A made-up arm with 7 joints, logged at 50 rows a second.
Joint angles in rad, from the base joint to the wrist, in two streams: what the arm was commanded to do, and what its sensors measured. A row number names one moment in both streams.
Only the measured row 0 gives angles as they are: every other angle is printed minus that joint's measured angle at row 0.
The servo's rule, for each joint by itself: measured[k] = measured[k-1] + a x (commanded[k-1-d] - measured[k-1]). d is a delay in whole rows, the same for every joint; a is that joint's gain. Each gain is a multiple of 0.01, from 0.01 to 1. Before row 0 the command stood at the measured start. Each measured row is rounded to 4 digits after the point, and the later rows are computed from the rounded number. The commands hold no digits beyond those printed.
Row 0, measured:
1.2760, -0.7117, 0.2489, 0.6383, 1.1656, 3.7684, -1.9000
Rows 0 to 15, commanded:
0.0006, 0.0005, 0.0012, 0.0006, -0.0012, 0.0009, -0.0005
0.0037, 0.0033, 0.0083, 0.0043, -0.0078, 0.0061, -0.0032
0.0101, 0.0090, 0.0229, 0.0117, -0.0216, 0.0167, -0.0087
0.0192, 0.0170, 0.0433, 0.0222, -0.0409, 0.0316, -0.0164
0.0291, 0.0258, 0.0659, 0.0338, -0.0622, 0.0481, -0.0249
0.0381, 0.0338, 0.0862, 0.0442, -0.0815, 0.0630, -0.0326
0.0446, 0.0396, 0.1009, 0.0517, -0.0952, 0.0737, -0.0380
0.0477, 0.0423, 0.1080, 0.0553, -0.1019, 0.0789, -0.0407
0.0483, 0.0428, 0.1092, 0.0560, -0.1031, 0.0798, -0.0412
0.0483, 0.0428, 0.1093, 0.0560, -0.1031, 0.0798, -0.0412
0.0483, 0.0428, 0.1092, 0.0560, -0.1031, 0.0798, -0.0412
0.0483, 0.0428, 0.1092, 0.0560, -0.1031, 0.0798, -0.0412
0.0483, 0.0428, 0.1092, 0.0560, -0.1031, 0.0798, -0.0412
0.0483, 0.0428, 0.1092, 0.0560, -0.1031, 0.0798, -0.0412
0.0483, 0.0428, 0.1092, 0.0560, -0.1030, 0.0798, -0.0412
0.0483, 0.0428, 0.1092, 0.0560, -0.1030, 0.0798, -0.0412
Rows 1 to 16, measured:
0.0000, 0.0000, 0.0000, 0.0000, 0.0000, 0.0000, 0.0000
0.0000, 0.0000, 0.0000, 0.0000, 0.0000, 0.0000, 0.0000
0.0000, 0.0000, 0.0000, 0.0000, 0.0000, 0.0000, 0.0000
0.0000, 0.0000, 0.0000, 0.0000, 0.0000, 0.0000, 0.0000
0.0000, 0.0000, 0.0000, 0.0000, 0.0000, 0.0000, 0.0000
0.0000, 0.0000, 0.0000, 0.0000, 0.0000, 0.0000, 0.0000
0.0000, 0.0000, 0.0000, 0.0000, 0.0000, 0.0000, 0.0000
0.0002, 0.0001, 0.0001, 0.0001, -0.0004, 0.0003, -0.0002
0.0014, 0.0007, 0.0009, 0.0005, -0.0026, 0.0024, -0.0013
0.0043, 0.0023, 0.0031, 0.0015, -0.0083, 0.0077, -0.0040
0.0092, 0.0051, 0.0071, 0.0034, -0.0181, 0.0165, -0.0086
0.0158, 0.0090, 0.0130, 0.0061, -0.0313, 0.0282, -0.0146
0.0232, 0.0137, 0.0203, 0.0095, -0.0464, 0.0411, -0.0213
0.0303, 0.0186, 0.0284, 0.0133, -0.0610, 0.0532, -0.0275
0.0360, 0.0231, 0.0364, 0.0171, -0.0733, 0.0627, -0.0324
0.0401, 0.0268, 0.0437, 0.0206, -0.0822, 0.0690, -0.0357
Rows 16 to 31, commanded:
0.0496, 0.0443, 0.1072, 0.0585, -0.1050, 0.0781, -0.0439
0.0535, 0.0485, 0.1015, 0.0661, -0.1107, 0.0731, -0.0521
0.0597, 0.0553, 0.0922, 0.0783, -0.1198, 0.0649, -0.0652
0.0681, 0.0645, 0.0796, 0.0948, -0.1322, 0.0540, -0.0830
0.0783, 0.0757, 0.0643, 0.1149, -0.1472, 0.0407, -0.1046
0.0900, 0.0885, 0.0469, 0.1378, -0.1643, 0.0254, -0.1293
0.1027, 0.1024, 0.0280, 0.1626, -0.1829, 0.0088, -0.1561
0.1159, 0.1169, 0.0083, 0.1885, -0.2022, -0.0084, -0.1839
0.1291, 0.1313, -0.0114, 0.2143, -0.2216, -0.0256, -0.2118
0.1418, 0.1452, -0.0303, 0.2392, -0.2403, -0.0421, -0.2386
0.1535, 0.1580, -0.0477, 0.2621, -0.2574, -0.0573, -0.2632
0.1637, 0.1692, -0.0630, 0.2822, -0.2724, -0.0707, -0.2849
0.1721, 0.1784, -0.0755, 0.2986, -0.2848, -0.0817, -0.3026
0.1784, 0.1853, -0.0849, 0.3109, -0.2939, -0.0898, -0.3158
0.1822, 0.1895, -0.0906, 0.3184, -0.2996, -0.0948, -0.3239
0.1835, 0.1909, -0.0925, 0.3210, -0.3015, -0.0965, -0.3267
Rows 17 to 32, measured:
0.0428, 0.0298, 0.0503, 0.0238, -0.0885, 0.0730, -0.0377
0.0446, 0.0323, 0.0562, 0.0267, -0.0929, 0.0755, -0.0390
0.0458, 0.0343, 0.0615, 0.0293, -0.0960, 0.0771, -0.0398
0.0466, 0.0359, 0.0663, 0.0317, -0.0981, 0.0781, -0.0403
0.0472, 0.0372, 0.0706, 0.0339, -0.0996, 0.0787, -0.0406
0.0476, 0.0383, 0.0745, 0.0359, -0.1006, 0.0791, -0.0408
0.0478, 0.0392, 0.0780, 0.0377, -0.1013, 0.0794, -0.0409
0.0484, 0.0402, 0.0809, 0.0396, -0.1024, 0.0789, -0.0420
0.0501, 0.0418, 0.0830, 0.0420, -0.1049, 0.0768, -0.0457
0.0533, 0.0444, 0.0839, 0.0453, -0.1094, 0.0724, -0.0529
0.0582, 0.0482, 0.0835, 0.0498, -0.1162, 0.0656, -0.0640
0.0648, 0.0534, 0.0816, 0.0557, -0.1255, 0.0564, -0.0790
0.0731, 0.0601, 0.0781, 0.0631, -0.1371, 0.0449, -0.0976
0.0829, 0.0681, 0.0731, 0.0721, -0.1508, 0.0315, -0.1192
0.0938, 0.0774, 0.0666, 0.0826, -0.1662, 0.0167, -0.1431
0.1054, 0.0876, 0.0588, 0.0945, -0.1828, 0.0010, -0.1685

